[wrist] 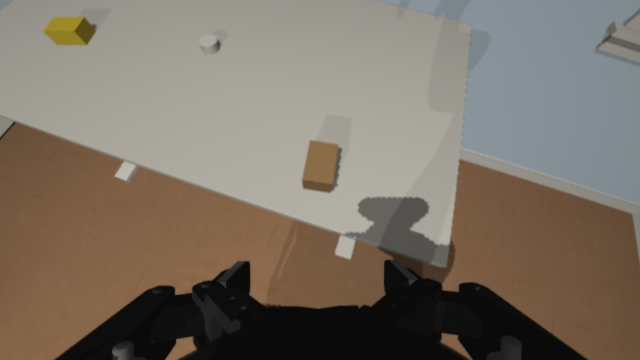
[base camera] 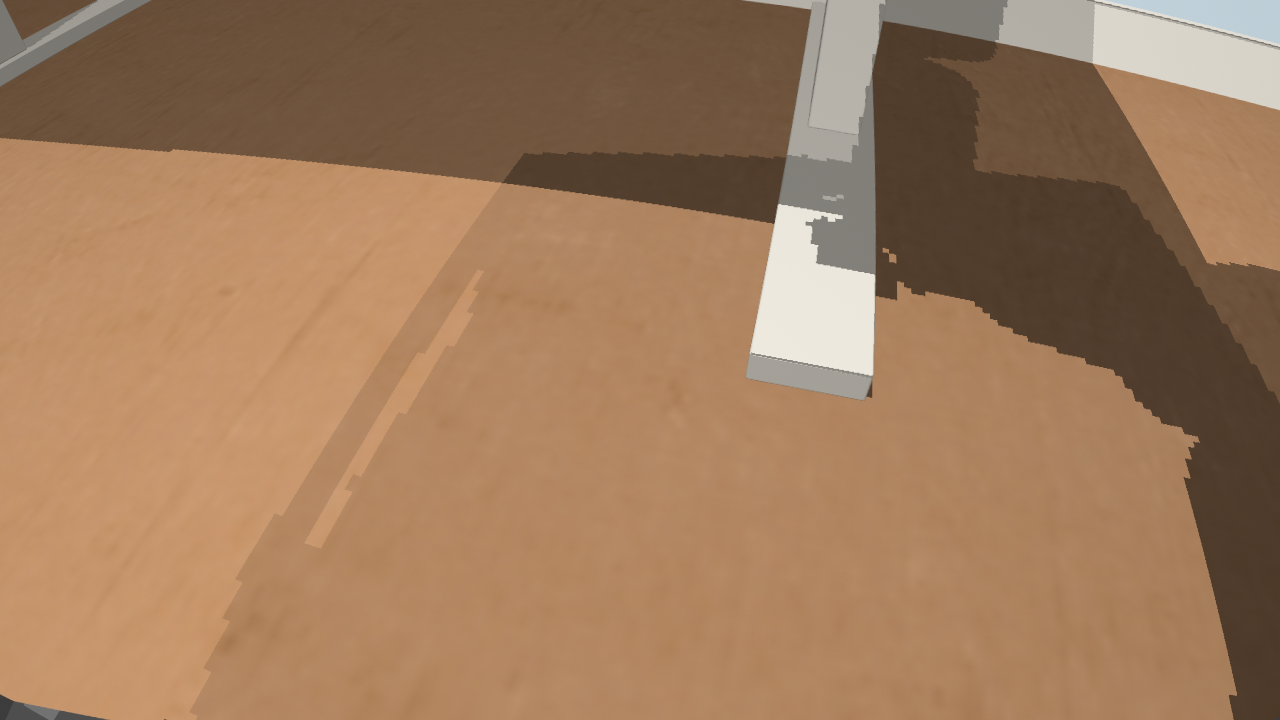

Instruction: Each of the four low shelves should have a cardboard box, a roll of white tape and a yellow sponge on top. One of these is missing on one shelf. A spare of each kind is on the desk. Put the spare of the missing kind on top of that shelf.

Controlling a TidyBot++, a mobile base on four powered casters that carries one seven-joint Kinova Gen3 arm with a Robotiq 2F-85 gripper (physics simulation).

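Frame: origin at the arm's base, x ahead, y left, z up, level; millimetres.
Seen in the pictures: gripper, between the fingertips: [wrist: 317, 276].
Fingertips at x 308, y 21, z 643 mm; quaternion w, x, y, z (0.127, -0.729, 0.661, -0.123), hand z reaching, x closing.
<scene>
A point is followed by its place in that frame.
In the wrist view the desk [wrist: 240, 100] @(z 324, x 699, y 245 mm) shows from above, with a cardboard box [wrist: 321, 164] @(z 374, x 517, y 27 mm) near its front edge right of the middle, a roll of white tape [wrist: 209, 44] @(z 348, x 862, y 362 mm) farther back, and a yellow sponge [wrist: 69, 31] @(z 367, x 868, y 770 mm) at the far left. My gripper [wrist: 317, 276] @(z 643, x 308, y 21 mm) is open and empty. It hangs above and in front of the desk, with the box ahead of it. The four low shelves do not show in either view.
A white desk foot [base camera: 819, 304] lies along the wooden floor in the base view, right of the middle. Two foot ends [wrist: 345, 247] [wrist: 126, 171] stick out below the desk's front edge. A blue wall [wrist: 540, 110] @(z 71, x 1003, y -844 mm) stands behind, with a window sill [wrist: 622, 45] @(z 391, x 990, y -823 mm) at the upper right.
</scene>
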